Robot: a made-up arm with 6 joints.
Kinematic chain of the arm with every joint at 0, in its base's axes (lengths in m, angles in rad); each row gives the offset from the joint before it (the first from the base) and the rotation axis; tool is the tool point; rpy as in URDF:
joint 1: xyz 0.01 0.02 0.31 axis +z
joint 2: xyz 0.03 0 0 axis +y
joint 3: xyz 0 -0.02 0.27 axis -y
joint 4: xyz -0.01 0 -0.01 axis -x
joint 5: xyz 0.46 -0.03 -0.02 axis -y
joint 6: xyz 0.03 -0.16 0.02 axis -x
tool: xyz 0.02 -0.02 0.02 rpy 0 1.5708 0
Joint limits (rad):
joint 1: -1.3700..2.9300
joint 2: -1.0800..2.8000
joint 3: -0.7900..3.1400
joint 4: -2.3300..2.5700
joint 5: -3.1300..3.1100
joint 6: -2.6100..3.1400
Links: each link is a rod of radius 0.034 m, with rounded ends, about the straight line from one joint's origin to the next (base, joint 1, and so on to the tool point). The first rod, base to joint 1, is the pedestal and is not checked.
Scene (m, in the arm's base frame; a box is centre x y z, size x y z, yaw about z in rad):
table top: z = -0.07
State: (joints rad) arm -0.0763 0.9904 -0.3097 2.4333 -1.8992 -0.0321
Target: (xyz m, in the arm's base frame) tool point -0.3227 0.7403 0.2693
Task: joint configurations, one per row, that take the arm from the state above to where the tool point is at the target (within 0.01 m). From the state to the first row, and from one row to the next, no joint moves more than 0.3 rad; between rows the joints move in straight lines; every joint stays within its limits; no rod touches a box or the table.
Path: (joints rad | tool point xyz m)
1: 0.2015 1.0227 -0.1767 2.4428 -1.8478 -0.0251 | 0.5854 0.2298 0.0761
2: 0.4794 1.0550 -0.0436 2.4523 -1.7964 -0.0180 | 0.5399 0.4003 0.1015
3: 0.7572 1.0873 0.0894 2.4617 -1.7450 -0.0110 | 0.4399 0.5579 0.1300
4: 1.0350 1.1196 0.2225 2.4712 -1.6936 -0.0039 | 0.2902 0.6845 0.1615
5: 1.3128 1.1519 0.3555 2.4807 -1.6421 0.0031 | 0.1018 0.7640 0.1954
6: 1.5907 1.1841 0.4885 2.4902 -1.5907 0.0101 | -0.1092 0.7846 0.2315
7: 1.8685 1.2164 0.6216 2.4997 -1.5393 0.0172 | -0.3227 0.7403 0.2693

